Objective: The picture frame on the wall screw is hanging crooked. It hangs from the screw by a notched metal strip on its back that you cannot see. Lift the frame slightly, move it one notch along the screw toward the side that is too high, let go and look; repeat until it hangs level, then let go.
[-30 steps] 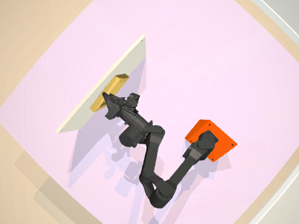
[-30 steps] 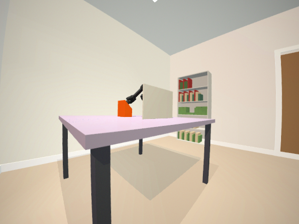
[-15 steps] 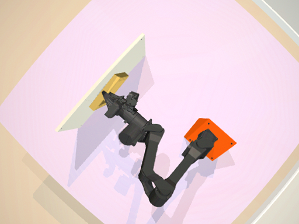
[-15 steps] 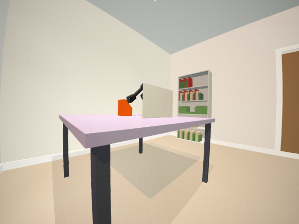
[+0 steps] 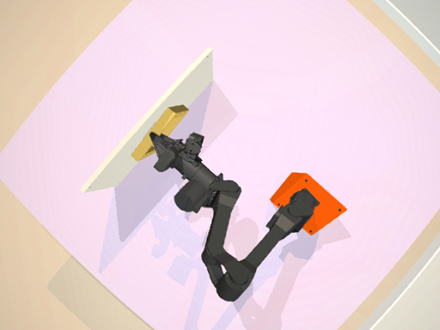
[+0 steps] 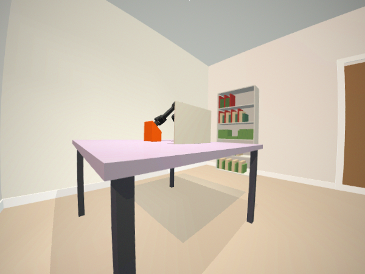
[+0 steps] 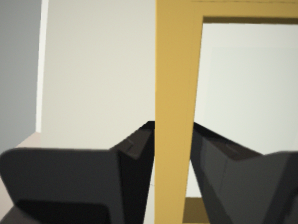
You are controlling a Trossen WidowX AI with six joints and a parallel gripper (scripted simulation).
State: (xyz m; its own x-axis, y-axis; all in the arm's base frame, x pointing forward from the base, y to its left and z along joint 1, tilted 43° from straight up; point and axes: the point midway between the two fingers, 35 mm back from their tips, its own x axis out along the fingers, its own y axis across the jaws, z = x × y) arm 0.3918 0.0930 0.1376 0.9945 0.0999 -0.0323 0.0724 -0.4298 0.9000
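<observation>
My gripper tip is 50 mm above the picture frame and 10 mm to the left of it. The rest, counted from my gripper tip: wall panel (70 mm below, 10 mm to the right, 10 mm ahead).
</observation>
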